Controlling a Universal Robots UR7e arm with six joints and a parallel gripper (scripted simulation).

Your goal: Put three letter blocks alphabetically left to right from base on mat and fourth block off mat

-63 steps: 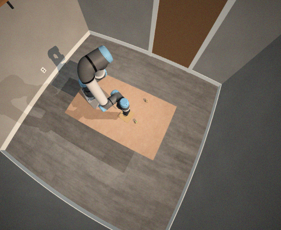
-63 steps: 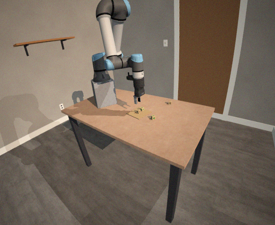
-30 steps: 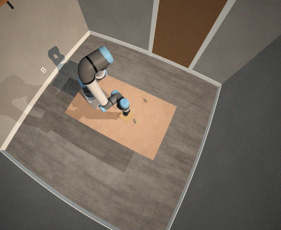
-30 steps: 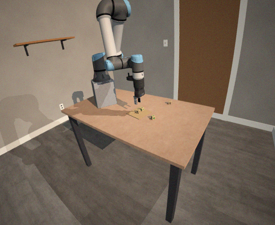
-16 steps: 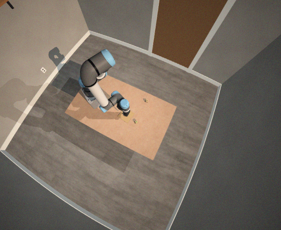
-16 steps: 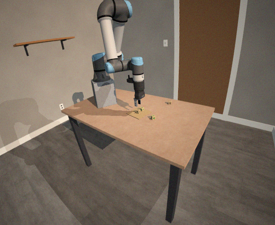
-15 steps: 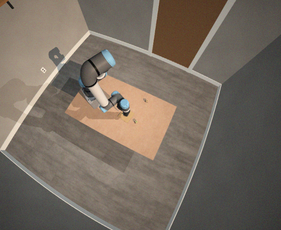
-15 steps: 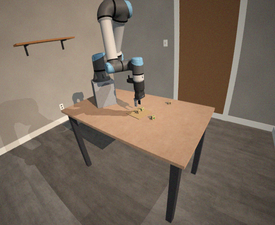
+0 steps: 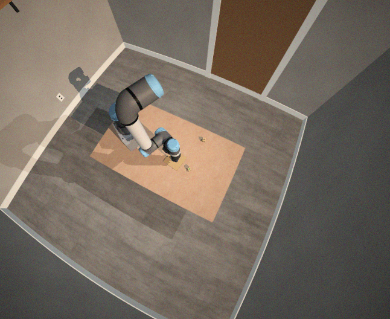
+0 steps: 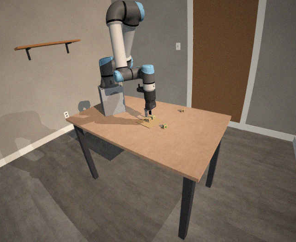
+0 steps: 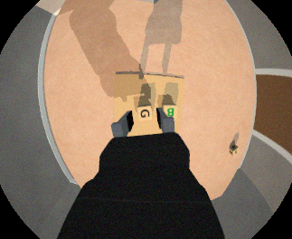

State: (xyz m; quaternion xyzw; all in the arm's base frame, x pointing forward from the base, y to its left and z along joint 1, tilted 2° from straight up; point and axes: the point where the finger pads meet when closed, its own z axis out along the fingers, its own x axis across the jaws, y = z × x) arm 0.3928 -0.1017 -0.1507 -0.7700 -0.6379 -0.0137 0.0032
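Right now the tan mat is 60 mm below my hand.
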